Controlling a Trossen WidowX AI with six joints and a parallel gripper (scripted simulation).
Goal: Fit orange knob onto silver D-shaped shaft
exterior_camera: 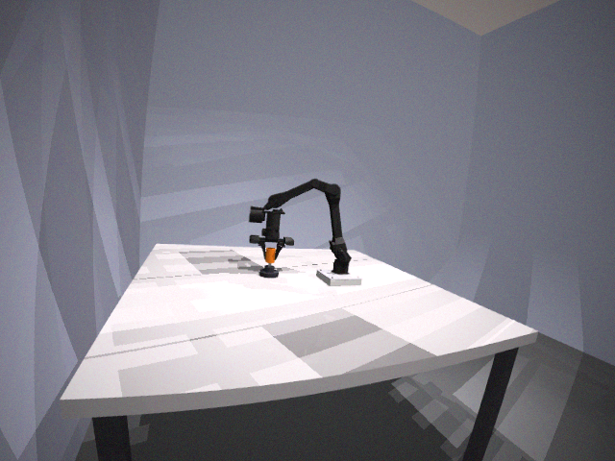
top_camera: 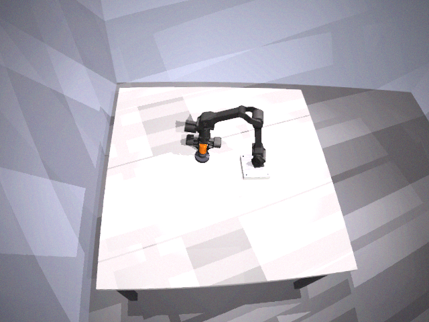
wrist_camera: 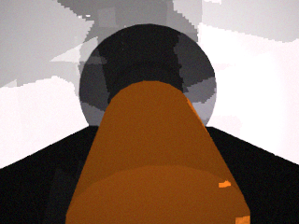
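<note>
Right now the orange knob is 30 mm above my gripper tip. Round my gripper tip: pedestal (40 mm below).
</note>
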